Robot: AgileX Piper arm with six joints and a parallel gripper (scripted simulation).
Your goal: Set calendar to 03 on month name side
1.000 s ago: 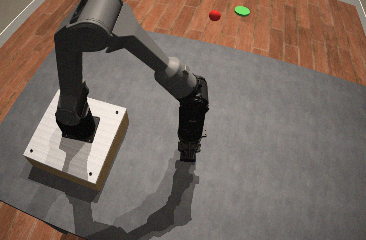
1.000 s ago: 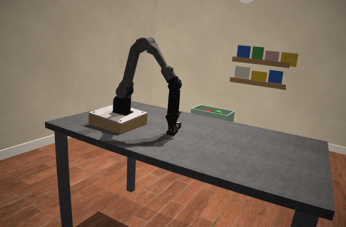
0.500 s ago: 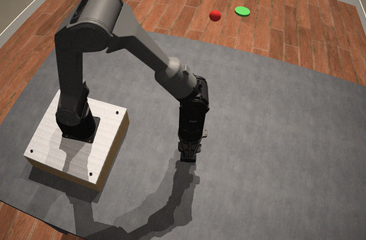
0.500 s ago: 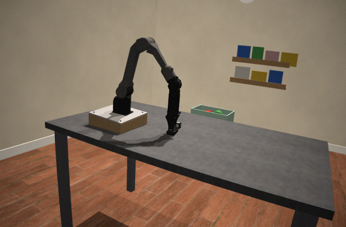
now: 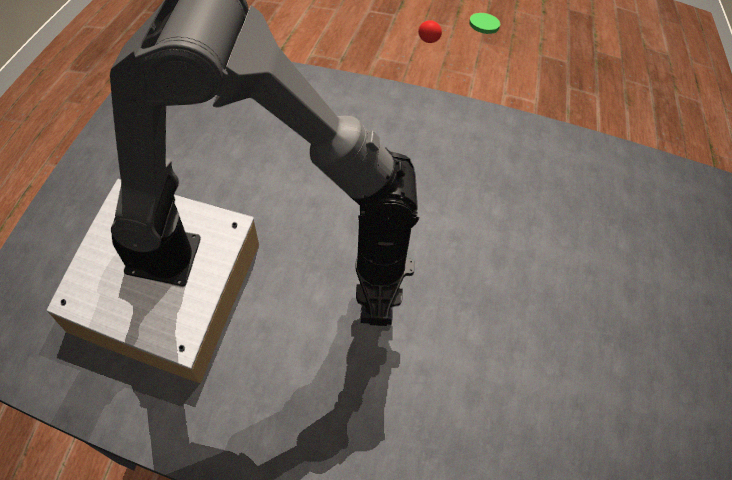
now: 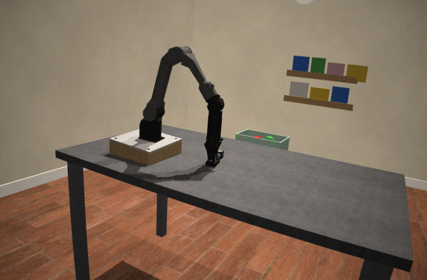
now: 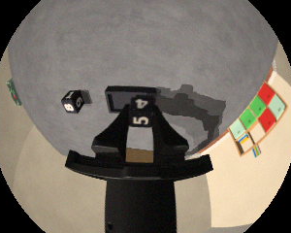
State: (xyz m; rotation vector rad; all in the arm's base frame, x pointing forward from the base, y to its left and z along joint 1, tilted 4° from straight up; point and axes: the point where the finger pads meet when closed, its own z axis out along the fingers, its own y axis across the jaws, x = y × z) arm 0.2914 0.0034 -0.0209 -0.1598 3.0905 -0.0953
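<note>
My hand is 20 mm to the right of the dark tray and 20 mm above it. From my hand the other things lie so: black cube right at my hand.
</note>
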